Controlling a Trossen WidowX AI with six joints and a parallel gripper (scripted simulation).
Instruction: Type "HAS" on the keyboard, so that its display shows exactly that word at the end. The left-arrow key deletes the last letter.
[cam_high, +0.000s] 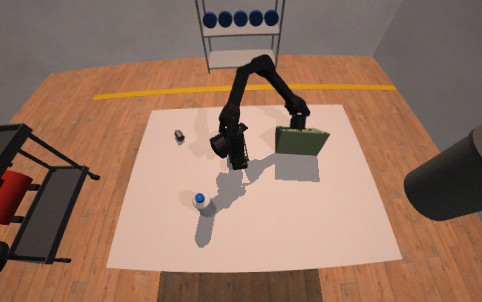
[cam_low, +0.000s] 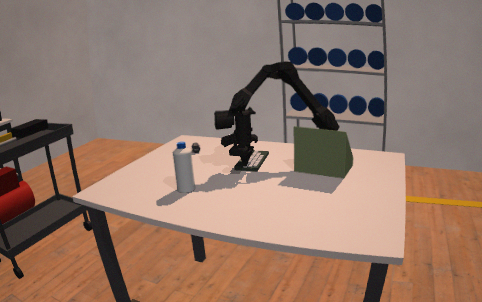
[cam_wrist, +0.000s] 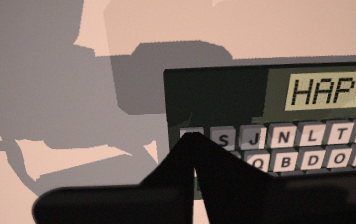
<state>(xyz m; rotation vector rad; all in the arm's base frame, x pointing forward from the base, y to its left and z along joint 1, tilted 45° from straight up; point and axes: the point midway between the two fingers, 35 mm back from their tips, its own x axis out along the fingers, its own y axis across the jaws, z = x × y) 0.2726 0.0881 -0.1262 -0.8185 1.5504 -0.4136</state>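
Right now the left-arrow key is 17 cm to the right of my hand, 5 cm ahead of it and 3 cm below it. Also, from my hand: small dark object 33 cm ahead, 11 cm to the right, 3 cm below.
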